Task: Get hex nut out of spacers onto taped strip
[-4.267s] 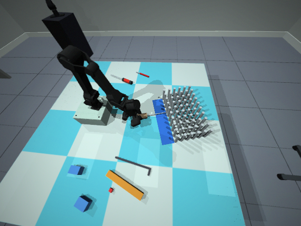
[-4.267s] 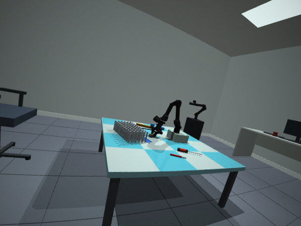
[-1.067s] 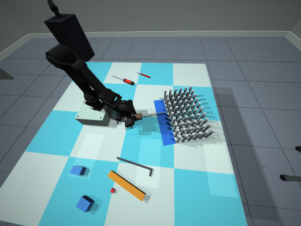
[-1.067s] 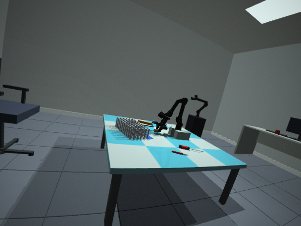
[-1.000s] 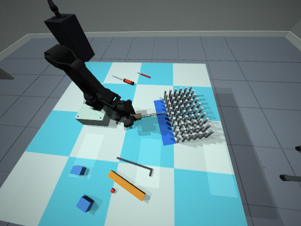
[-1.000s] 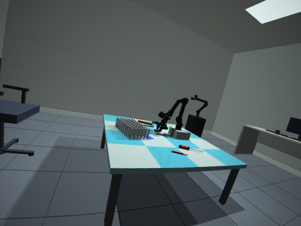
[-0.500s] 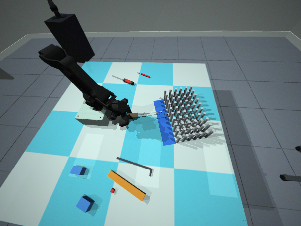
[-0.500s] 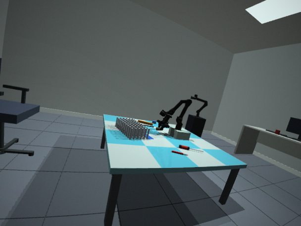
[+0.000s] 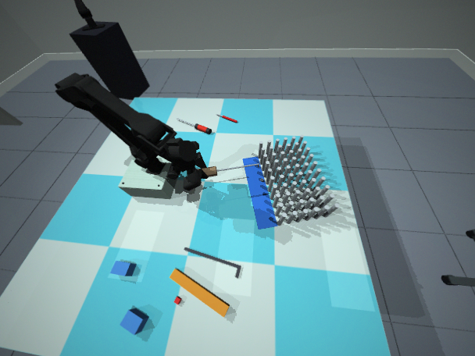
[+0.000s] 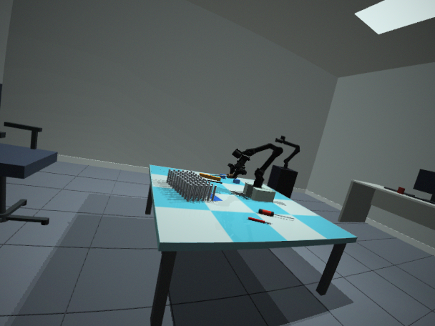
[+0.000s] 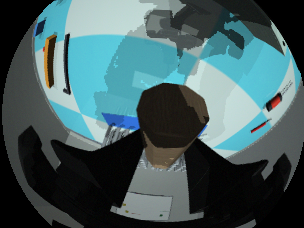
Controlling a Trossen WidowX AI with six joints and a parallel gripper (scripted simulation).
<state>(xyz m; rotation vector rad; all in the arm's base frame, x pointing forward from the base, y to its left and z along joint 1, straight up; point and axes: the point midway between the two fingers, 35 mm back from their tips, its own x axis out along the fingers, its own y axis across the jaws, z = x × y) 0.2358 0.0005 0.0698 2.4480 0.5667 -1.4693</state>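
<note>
My gripper tip is now 9 cm short of the wooden-handled tool and 4 cm to the right of it. From my gripper tip the other things lie so: blue taped strip (20 cm ahead, 6 cm to the left, 14 cm below); then small red cube (4 cm ahead, 42 cm to the right, 13 cm below); then orange flat bar (10 cm ahead, 38 cm to the right, 12 cm below).
</note>
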